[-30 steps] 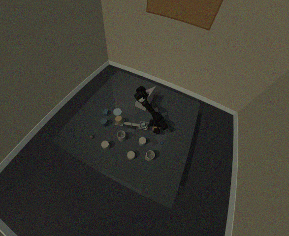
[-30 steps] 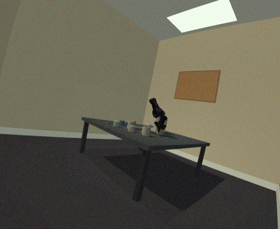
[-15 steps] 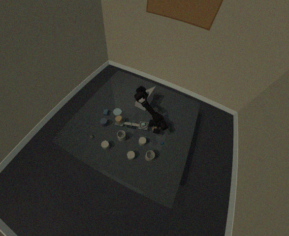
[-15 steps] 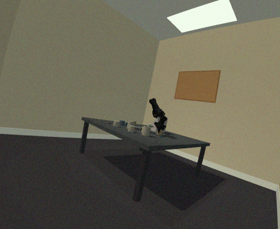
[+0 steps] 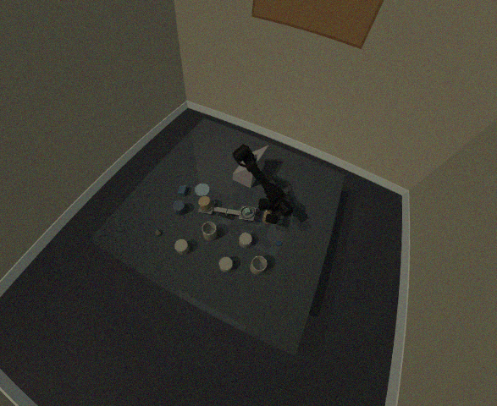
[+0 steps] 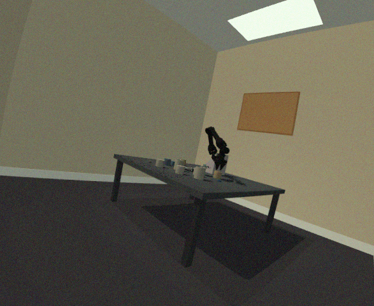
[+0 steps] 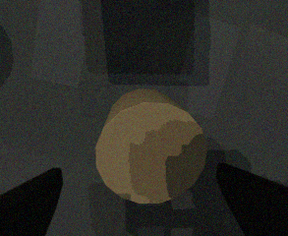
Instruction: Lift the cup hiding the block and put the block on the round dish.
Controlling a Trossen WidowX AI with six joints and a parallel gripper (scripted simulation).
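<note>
My gripper tip is now 1 cm past the tan cup, 1 cm to the right of it and 4 cm above it. Round my gripper tip: brown block: 36 cm ahead, 56 cm to the right, 7 cm below; then pale blue round dish: 2 cm behind, 48 cm to the right, 8 cm below; then pale beam: 7 cm ahead, 25 cm to the right, 4 cm below.
</note>
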